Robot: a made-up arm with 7 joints.
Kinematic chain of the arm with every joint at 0, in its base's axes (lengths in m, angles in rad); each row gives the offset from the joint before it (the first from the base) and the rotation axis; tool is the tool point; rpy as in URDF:
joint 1: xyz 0 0 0.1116 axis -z
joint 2: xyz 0 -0.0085 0.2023 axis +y
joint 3: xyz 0 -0.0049 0.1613 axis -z
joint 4: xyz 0 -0.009 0.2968 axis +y
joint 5: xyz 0 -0.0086 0.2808 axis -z
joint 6: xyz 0 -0.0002 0.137 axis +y
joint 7: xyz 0 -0.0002 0.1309 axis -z
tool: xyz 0 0 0 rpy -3.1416 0 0
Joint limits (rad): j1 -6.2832..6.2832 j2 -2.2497..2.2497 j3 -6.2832..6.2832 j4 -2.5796..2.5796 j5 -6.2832..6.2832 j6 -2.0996..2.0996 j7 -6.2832..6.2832
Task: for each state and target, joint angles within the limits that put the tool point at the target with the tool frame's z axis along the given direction. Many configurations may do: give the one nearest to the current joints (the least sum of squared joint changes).
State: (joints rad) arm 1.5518 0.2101 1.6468 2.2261 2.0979 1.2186 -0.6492
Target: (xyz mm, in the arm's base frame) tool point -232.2 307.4 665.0 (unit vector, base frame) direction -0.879 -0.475 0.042
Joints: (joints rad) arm 1.7739 -0.0395 1.9204 1.8013 1.4219 2.0730 -0.6492
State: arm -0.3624 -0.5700 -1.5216 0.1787 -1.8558 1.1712 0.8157
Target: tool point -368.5 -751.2 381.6 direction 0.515 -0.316 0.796
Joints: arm -1.0372 -1.2991 -1.0258 -0.3478 -1.5323 1.8247 0.8157
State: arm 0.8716 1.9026 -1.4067 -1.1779 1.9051 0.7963 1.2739
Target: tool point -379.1 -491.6 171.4 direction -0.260 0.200 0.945
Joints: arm 1.5680 1.3543 -1.8152 -1.5907 1.5781 1.5886 1.2739
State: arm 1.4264 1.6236 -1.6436 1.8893 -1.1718 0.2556 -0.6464
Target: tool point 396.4 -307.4 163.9 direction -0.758 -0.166 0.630
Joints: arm 1.6517 1.2508 -1.1747 2.0438 -1.3897 -0.2045 -0.6464
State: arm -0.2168 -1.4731 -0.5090 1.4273 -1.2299 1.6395 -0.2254
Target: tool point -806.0 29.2 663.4 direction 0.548 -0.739 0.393
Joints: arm -0.2469 -1.2925 -0.6806 0.5655 -1.5522 1.2841 -0.2254
